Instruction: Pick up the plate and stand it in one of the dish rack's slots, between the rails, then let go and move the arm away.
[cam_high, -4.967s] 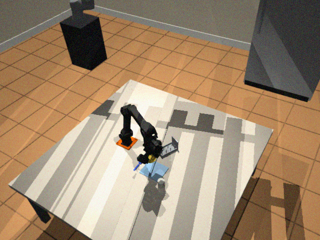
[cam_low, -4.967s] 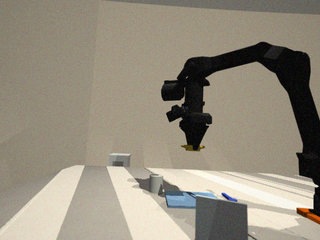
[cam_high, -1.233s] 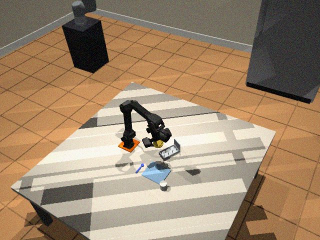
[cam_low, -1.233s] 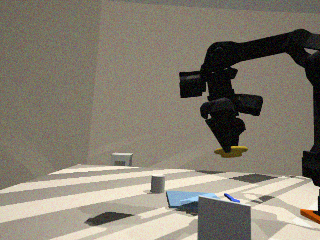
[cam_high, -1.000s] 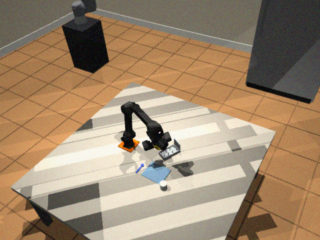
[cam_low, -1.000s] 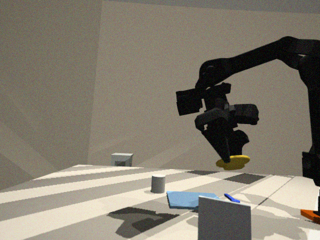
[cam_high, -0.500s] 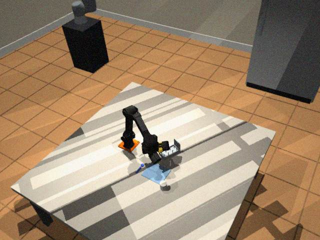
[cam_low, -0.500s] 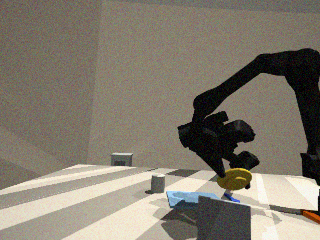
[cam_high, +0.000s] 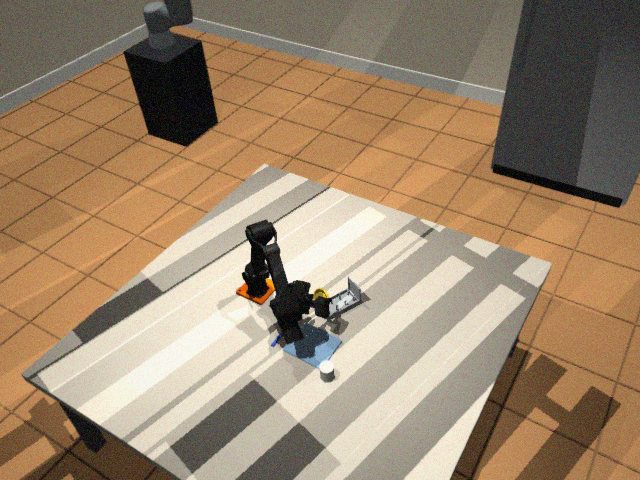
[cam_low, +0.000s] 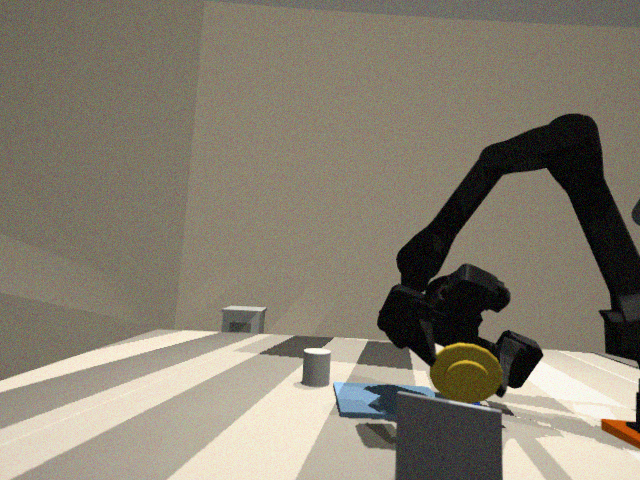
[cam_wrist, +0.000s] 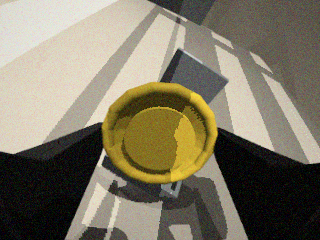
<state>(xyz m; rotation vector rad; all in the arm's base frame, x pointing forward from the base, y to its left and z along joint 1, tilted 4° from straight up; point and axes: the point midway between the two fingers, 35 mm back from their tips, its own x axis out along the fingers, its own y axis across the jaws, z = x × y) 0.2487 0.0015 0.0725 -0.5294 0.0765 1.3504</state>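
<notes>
My gripper tip is 30 mm short of the grey dish rack, 50 mm to the right of it and 50 mm above it. From my gripper tip the other things lie so: blue spoon: 70 mm behind, 160 mm to the right, 70 mm below; light blue cloth: 40 mm ahead, 150 mm to the right, 70 mm below; plate: 10 mm to the right.
</notes>
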